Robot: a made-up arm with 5 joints.
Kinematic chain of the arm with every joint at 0, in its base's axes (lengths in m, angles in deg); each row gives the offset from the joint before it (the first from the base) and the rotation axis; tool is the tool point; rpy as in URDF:
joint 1: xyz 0 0 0.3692 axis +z
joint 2: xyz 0 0 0 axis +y
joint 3: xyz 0.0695 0 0.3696 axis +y
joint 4: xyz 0.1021 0 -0.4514 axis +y
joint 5: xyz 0.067 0 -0.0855 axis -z
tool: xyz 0 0 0 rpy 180 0 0
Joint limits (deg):
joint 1: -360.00..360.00
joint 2: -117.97..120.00
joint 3: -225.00..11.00
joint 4: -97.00..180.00
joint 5: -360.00..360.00
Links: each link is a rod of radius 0.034 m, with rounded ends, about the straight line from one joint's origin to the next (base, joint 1, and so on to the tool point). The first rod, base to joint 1, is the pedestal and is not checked.
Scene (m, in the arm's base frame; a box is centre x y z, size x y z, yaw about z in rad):
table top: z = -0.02
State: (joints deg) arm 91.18 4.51 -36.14 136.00 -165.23
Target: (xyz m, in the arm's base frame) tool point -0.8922 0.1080 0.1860
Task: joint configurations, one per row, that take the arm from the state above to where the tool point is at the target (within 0.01 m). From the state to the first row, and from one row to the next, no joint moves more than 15 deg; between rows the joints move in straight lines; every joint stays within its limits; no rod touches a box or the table.
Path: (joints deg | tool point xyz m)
1: 80.28 -9.10 -49.35 128.77 -165.23 | 0.0659 0.3847 0.5041
2: 69.38 -22.71 -62.55 121.54 -165.23 | 0.1349 0.3586 0.6929
3: 58.49 -36.32 -75.76 114.31 -165.23 | 0.1467 0.2392 0.8844
4: 47.59 -49.93 -88.97 107.08 -165.23 | 0.0565 0.0618 1.0303
5: 36.69 -63.53 -102.17 99.85 -165.23 | -0.1459 -0.1087 1.0849
6: 25.79 -77.14 -115.38 92.62 -165.23 | -0.4229 -0.2043 1.0185
7: 14.89 -90.75 -128.59 85.39 -165.23 | -0.6963 -0.1852 0.8258
8: 4.00 -104.36 -141.79 78.16 -165.23 | -0.8750 -0.0612 0.5316
9: -6.90 -117.97 -155.00 70.93 -165.23 | -0.8922 0.1080 0.1860

